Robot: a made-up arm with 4 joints.
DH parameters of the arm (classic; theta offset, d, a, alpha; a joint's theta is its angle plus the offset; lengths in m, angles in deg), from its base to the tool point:
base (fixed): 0 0 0 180
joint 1: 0 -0.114 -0.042 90
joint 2: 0 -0.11 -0.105 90
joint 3: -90 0.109 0.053 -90
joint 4: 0 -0.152 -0.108 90
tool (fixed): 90 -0.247 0 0
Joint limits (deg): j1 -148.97..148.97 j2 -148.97..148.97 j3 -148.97..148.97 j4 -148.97..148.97
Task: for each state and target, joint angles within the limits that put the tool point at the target. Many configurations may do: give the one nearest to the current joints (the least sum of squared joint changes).
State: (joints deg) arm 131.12 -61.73 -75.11 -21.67
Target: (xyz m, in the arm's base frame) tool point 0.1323 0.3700 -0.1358
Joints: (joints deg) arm 130.22 -28.75 -54.51 -74.18
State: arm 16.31 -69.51 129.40 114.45
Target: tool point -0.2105 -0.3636 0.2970
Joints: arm -14.01 -45.09 147.46 113.47
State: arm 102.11 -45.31 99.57 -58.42
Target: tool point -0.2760 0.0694 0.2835
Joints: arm 112.42 -60.57 86.24 -92.27
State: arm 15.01 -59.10 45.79 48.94
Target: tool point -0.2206 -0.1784 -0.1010
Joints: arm -29.82 -31.95 29.32 28.53
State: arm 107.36 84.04 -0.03 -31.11
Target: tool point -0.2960 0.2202 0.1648
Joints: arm 91.80 76.47 56.57 -37.94
